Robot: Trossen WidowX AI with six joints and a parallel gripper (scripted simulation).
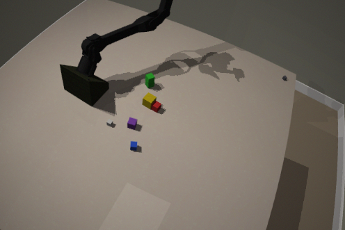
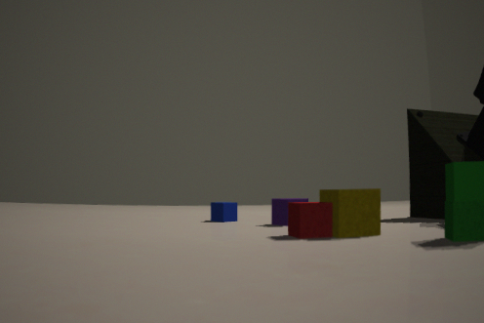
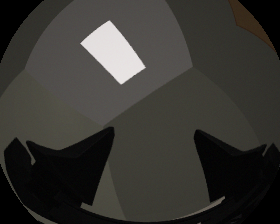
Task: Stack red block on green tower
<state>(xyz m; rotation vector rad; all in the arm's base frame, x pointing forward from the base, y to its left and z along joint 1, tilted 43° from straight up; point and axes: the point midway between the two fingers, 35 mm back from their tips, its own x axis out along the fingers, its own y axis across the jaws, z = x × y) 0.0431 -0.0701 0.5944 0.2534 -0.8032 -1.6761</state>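
Right now my gripper tip is 570 mm above the red block, 310 mm to the left of it and 170 mm short of it. Also, from my gripper tip: small white block 580 mm below, 450 mm to the right, 40 mm ahead; then yellow block 570 mm below, 300 mm to the right, 140 mm ahead; then purple block 570 mm below, 420 mm to the right, 120 mm ahead.
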